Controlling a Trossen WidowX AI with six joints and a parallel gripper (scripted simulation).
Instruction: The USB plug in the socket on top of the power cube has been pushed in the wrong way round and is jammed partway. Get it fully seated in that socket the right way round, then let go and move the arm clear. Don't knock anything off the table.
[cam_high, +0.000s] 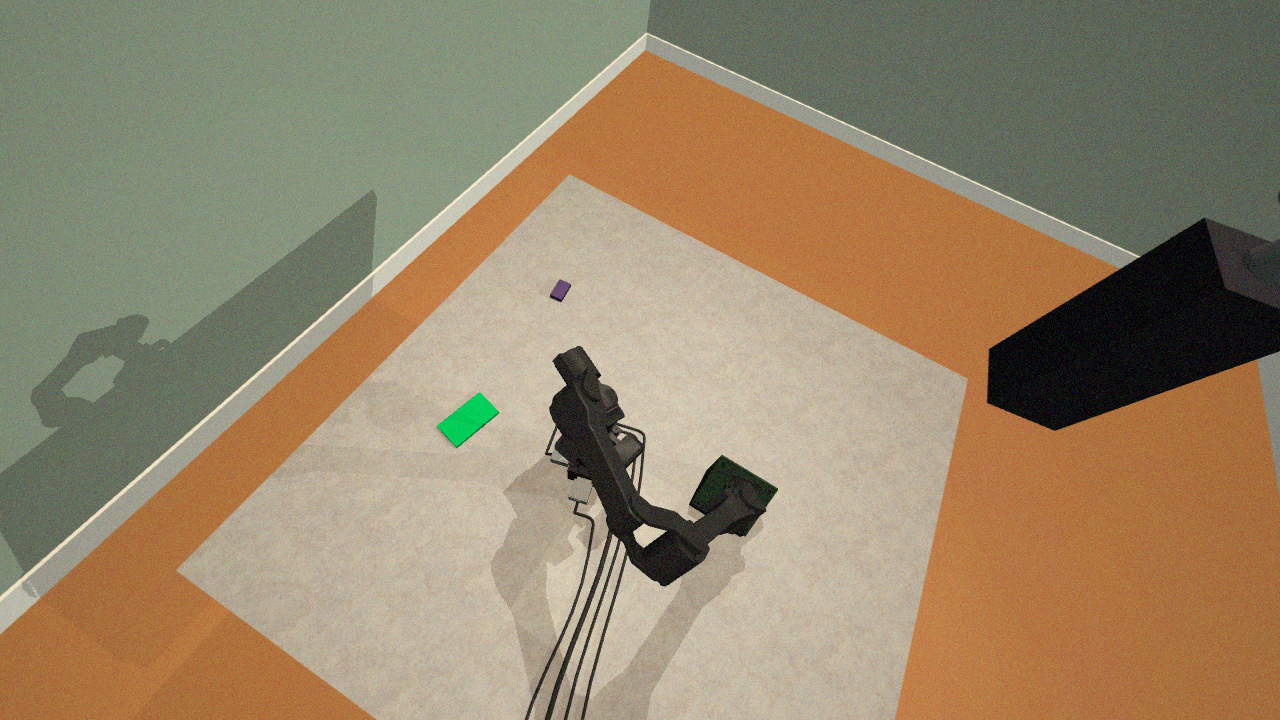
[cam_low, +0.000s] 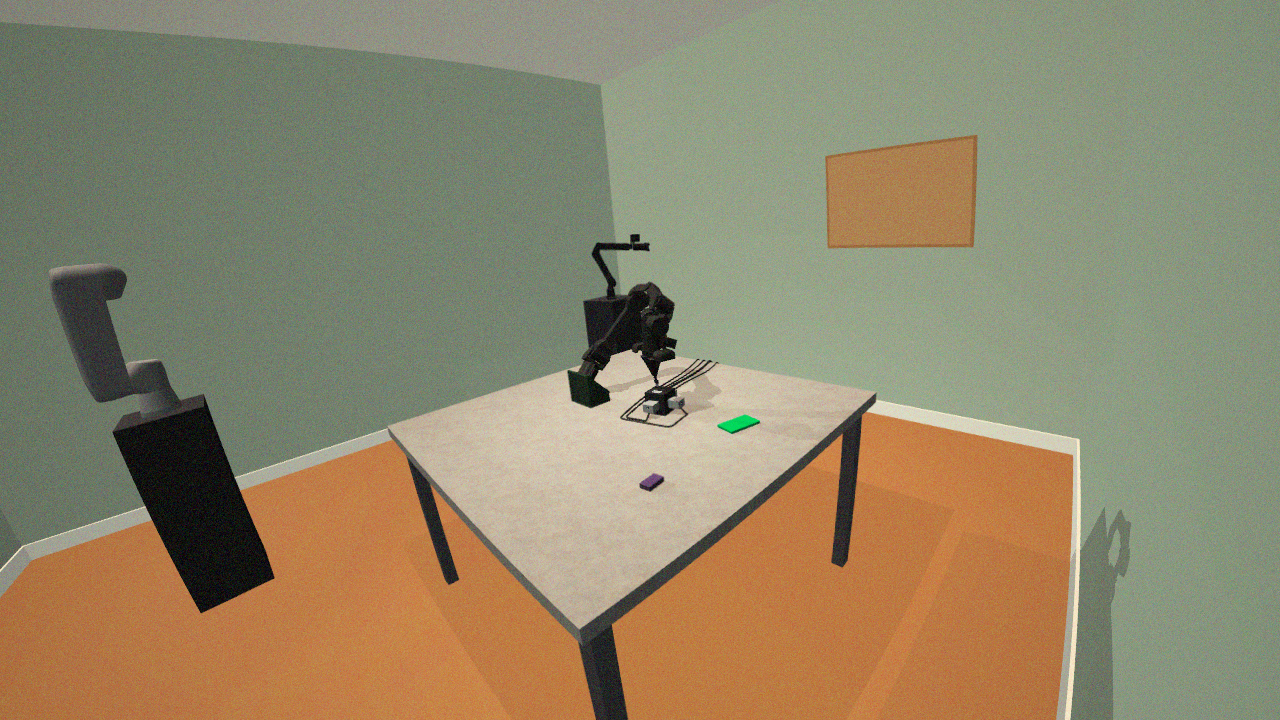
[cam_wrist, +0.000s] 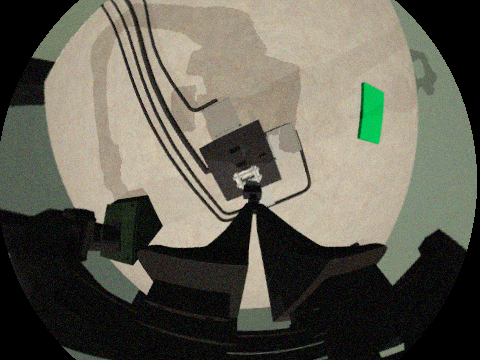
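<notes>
My gripper tip is 2 cm above the thin USB plug. Also, from my gripper tip: small purple block (27 cm ahead, 37 cm to the right, 13 cm below); green flat card (29 cm ahead, 4 cm to the left, 13 cm below).
</notes>
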